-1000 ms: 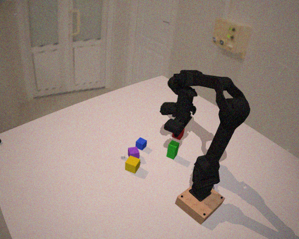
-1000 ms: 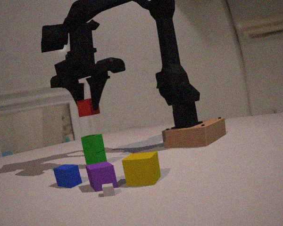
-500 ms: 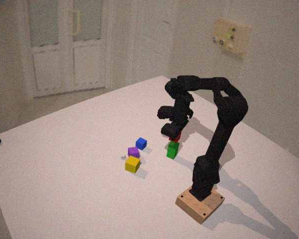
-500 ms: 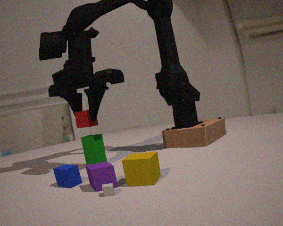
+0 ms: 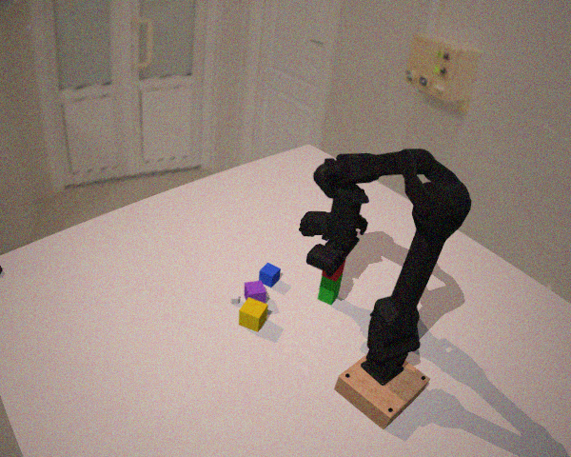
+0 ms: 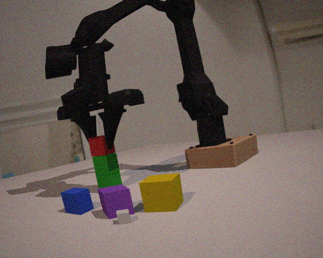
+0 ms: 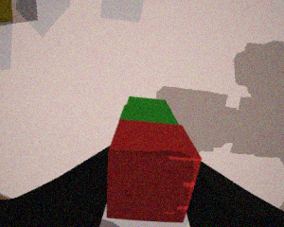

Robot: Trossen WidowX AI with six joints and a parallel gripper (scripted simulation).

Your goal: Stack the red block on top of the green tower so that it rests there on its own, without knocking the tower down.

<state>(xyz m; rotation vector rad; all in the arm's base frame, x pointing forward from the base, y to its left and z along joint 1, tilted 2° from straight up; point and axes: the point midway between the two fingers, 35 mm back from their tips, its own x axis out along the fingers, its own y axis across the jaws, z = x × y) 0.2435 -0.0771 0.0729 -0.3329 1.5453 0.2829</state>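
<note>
Now: the red block 10 mm above my gripper tip. The rest, counted from my gripper tip: blue cube: 120 mm ahead, 80 mm to the left, 60 mm below; then small dark object: 700 mm to the left, 490 mm ahead, 70 mm below; then yellow cube: 190 mm to the left, 60 mm below, 30 mm ahead.
</note>
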